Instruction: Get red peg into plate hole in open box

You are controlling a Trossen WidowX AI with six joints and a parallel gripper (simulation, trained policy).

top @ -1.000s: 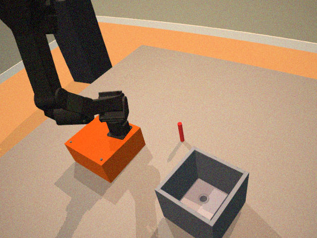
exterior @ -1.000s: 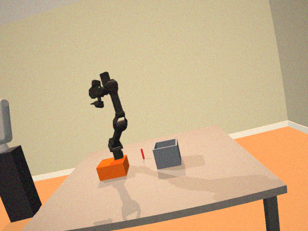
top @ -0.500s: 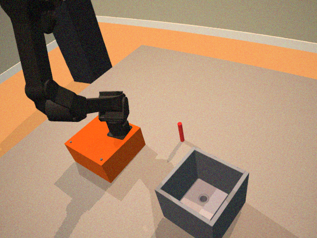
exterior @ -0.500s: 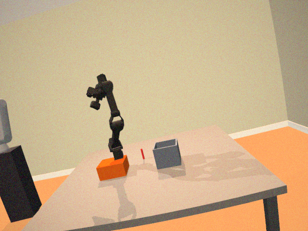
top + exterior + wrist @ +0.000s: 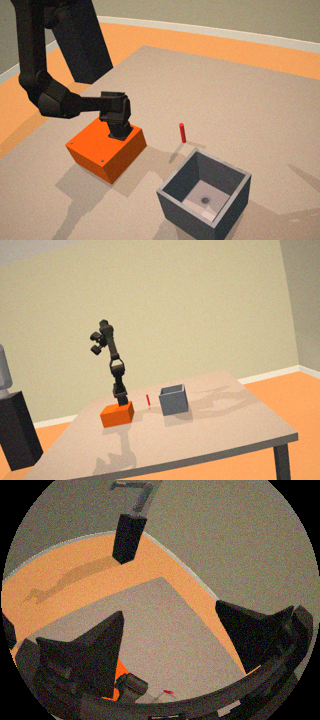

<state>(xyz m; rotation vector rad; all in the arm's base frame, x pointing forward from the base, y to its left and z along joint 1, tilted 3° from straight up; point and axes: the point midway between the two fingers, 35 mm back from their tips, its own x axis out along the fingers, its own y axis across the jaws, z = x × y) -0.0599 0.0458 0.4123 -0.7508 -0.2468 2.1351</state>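
My gripper tip is now 250 mm short of the red peg and 440 mm above it. From my gripper tip the other things lie so: pale plate (400 mm ahead, 220 mm to the right, 440 mm below).
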